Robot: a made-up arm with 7 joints. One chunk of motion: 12 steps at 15 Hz.
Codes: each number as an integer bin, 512 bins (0 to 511) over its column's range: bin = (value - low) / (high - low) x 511, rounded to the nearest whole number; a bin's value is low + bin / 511 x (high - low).
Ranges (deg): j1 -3..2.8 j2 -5.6..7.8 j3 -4..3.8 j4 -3.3..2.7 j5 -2.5..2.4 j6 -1.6..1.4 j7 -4.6..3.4
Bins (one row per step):
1: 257 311 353 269 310 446 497
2: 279 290 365 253 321 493 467
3: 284 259 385 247 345 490 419
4: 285 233 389 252 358 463 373
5: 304 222 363 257 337 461 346
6: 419 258 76 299 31 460 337
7: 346 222 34 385 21 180 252
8: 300 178 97 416 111 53 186
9: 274 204 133 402 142 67 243
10: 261 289 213 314 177 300 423
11: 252 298 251 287 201 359 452
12: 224 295 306 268 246 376 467
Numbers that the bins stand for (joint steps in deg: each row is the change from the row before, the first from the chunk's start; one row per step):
1: -0.083 2.555 1.388 -0.141 0.473 1.018 3.181
2: 0.167 2.005 1.571 -0.329 0.578 1.294 2.711
3: 0.223 1.192 1.877 -0.400 0.808 1.277 1.960
4: 0.235 0.510 1.938 -0.341 0.933 1.118 1.240
5: 0.450 0.222 1.541 -0.282 0.732 1.106 0.817
6: 1.756 1.166 -2.840 0.211 -2.203 1.101 0.676
7: 0.927 0.222 -3.481 1.221 -2.299 -0.543 -0.655
8: 0.405 -0.932 -2.519 1.585 -1.436 -1.289 -1.688
9: 0.110 -0.250 -1.970 1.420 -1.138 -1.207 -0.796
10: -0.038 1.978 -0.749 0.387 -0.803 0.161 2.022
11: -0.140 2.214 -0.169 0.070 -0.573 0.508 2.476
12: -0.458 2.136 0.671 -0.153 -0.141 0.607 2.711

